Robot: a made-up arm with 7 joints.
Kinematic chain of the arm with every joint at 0, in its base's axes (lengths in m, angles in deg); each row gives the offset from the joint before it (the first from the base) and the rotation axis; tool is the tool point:
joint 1: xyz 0 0 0.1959 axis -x
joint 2: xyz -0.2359 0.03 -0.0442 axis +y
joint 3: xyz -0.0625 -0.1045 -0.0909 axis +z
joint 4: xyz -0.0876 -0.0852 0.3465 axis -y
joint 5: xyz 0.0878 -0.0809 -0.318 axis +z
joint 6: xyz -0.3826 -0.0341 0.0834 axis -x
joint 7: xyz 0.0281 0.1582 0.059 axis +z
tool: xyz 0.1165 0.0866 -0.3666
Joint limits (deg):
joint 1: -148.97..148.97
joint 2: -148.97..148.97
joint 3: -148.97..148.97
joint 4: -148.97..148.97
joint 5: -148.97..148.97
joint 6: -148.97..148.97
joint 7: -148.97..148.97
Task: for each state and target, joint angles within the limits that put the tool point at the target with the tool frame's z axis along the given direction. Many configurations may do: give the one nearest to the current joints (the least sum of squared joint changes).
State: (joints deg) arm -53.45 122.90 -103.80 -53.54 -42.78 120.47 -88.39
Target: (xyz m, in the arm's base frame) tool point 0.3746 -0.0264 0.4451 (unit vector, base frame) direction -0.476 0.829 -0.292
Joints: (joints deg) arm -44.94 99.24 -102.97 -92.63 -26.11 123.19 -98.53
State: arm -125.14 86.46 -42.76 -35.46 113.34 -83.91 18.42
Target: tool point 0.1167 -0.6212 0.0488 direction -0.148 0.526 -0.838
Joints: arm -93.61 90.31 -55.51 -13.00 84.10 -85.43 67.66
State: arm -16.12 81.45 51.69 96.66 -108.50 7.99 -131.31
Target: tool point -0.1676 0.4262 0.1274 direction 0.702 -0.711 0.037
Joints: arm -23.08 119.41 44.57 73.07 -97.18 10.42 -120.33
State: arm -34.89 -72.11 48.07 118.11 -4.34 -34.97 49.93
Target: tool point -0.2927 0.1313 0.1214 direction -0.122 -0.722 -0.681
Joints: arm -47.35 -57.22 17.26 95.55 10.14 -73.39 31.61
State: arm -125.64 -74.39 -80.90 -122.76 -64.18 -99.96 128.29
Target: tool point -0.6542 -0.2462 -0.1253 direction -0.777 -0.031 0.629
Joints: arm -119.79 -45.10 -86.43 -100.19 -18.27 -131.22 130.61
